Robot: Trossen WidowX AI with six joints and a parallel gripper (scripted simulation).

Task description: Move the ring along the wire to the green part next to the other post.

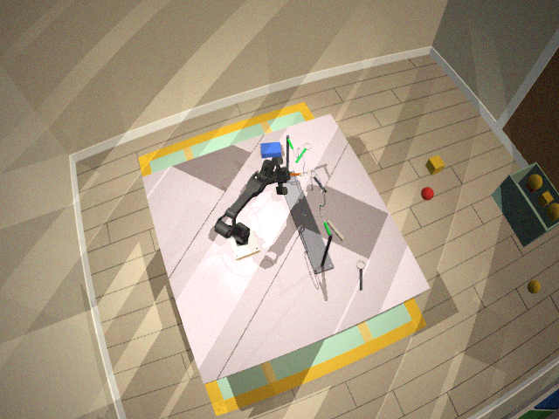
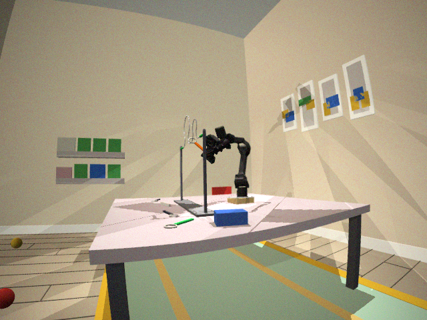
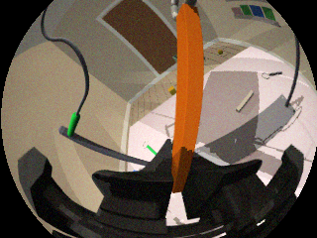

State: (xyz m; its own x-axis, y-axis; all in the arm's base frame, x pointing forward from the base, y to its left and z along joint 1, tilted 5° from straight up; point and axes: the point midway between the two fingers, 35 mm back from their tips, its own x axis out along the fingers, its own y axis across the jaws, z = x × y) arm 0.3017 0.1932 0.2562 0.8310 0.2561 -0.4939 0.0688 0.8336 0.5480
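The orange-handled ring is 1 cm ahead of my gripper tip, 6 cm to the right of it and 7 cm above it. Also, from my gripper tip: white stick 19 cm ahead, 25 cm to the right, 29 cm below; blue block 3 cm behind, 36 cm to the left, 28 cm below; green-handled ring 17 cm ahead, 32 cm to the left, 30 cm below.
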